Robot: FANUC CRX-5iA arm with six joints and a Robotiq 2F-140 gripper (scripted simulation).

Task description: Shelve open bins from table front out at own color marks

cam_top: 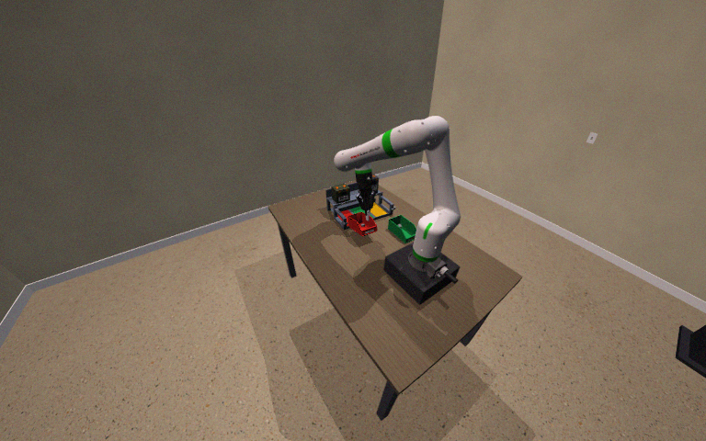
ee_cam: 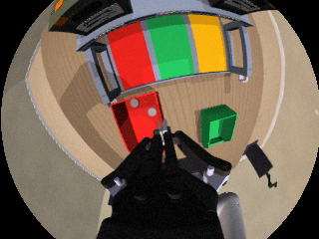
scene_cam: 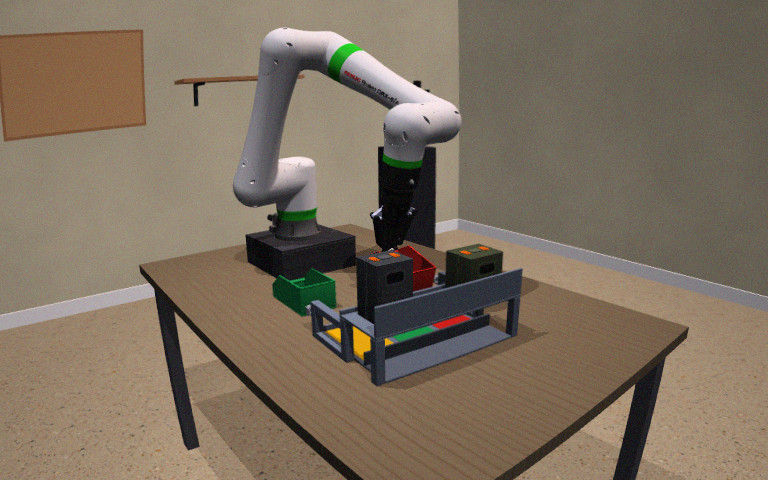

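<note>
The red bin is 1 cm behind my hand, 5 cm to the left of it and 4 cm below it. Also, from my hand: green bin (13 cm behind, 17 cm to the right, 8 cm below); then olive box (27 cm ahead, 3 cm to the left, 3 cm above); then black box (26 cm ahead, 20 cm to the right, 4 cm above).
</note>
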